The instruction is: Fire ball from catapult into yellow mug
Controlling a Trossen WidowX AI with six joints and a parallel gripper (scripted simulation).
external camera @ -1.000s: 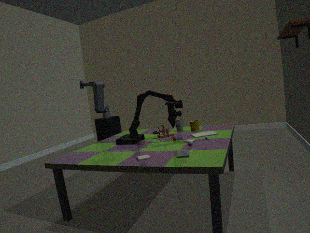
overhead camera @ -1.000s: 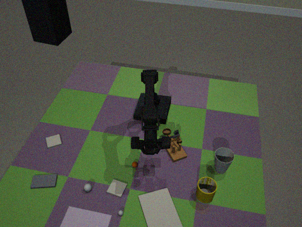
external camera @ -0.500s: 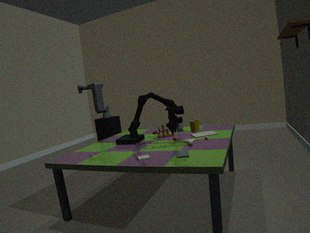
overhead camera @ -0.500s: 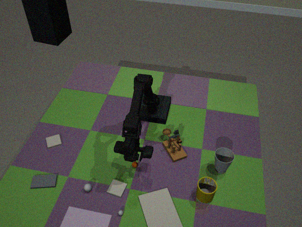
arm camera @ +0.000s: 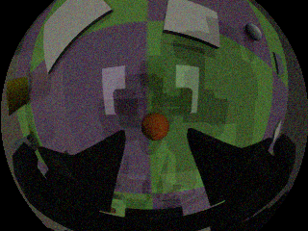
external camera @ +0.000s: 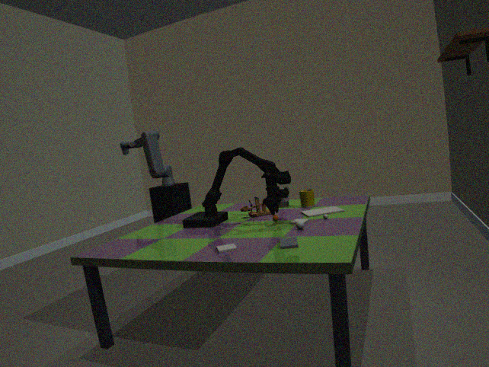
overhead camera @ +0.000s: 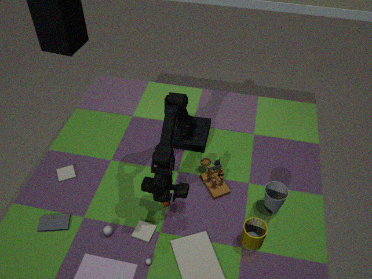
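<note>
Right now the orange ball is 20 mm below my gripper tip. Round my gripper tip: yellow mug (380 mm to the left, 50 mm ahead, 10 mm below); white sheet (200 mm to the left, 200 mm ahead, 30 mm below); wooden catapult (210 mm behind, 150 mm to the left, 10 mm above).
</note>
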